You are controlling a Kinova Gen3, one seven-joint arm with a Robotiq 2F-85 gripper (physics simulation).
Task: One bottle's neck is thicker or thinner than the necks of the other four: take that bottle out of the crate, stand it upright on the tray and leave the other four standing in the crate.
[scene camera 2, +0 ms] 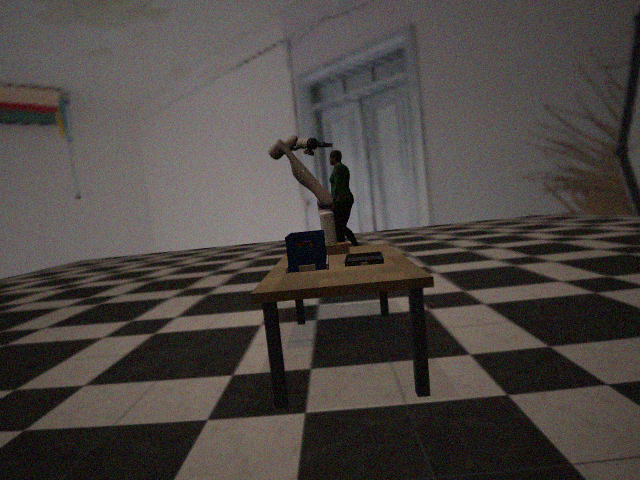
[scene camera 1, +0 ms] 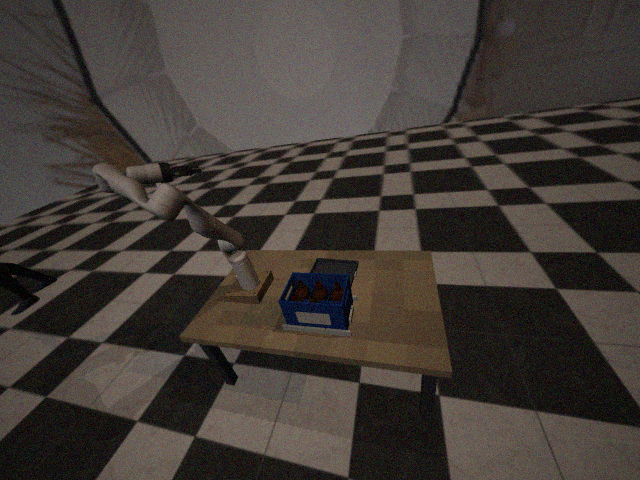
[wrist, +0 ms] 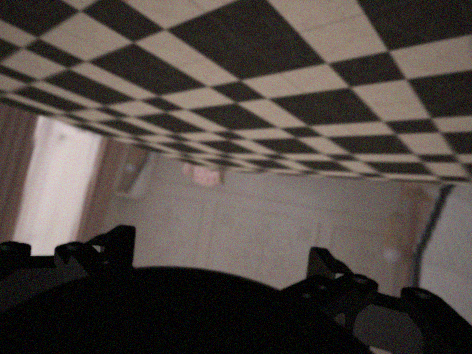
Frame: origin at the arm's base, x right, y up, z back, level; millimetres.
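Seen in the pictures: gripper, fingertip midpoint: [scene camera 2: 327, 144] [scene camera 1: 200, 169] [wrist: 220, 255]; arm's base at its link origin: [scene camera 2: 330, 244] [scene camera 1: 252, 284].
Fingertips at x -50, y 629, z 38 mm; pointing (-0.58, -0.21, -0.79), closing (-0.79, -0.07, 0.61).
Pixels of each thing's top centre, then the offset from my fingertips to it. "*": a spot on its surface instead. Level surfaces: height alone.
- blue crate at its top centre: [scene camera 1: 314, 287] [scene camera 2: 305, 233] dz -420, dx +244, dy -512 mm
- wooden table at its surface level: dy -688 mm
- pale strip at a spot on its surface: [scene camera 1: 316, 330] * dz -406, dx +347, dy -668 mm
A blue crate [scene camera 1: 316, 304] [scene camera 2: 306, 252] with a pale label stands upright on the table. Several brown bottles [scene camera 1: 318, 292] stand inside it; their lower parts are hidden by its walls, and the neck widths are too small and dark to compare. A dark, shallow tray [scene camera 1: 336, 265] [scene camera 2: 364, 258] lies flat behind the crate in scene camera 1, to its right in scene camera 2. My gripper [scene camera 1: 198, 170] [scene camera 2: 329, 145] [wrist: 220, 255] is open and empty. It is high above the table, beyond its left side in scene camera 1, pointing roughly level, well away from crate and tray.
The wooden table [scene camera 1: 398, 310] [scene camera 2: 341, 281] carries the arm's base block [scene camera 1: 248, 297] left of the crate in scene camera 1. A pale strip [scene camera 1: 316, 330] lies along the crate's foot. A person in green [scene camera 2: 340, 183] stands behind the arm in scene camera 2.
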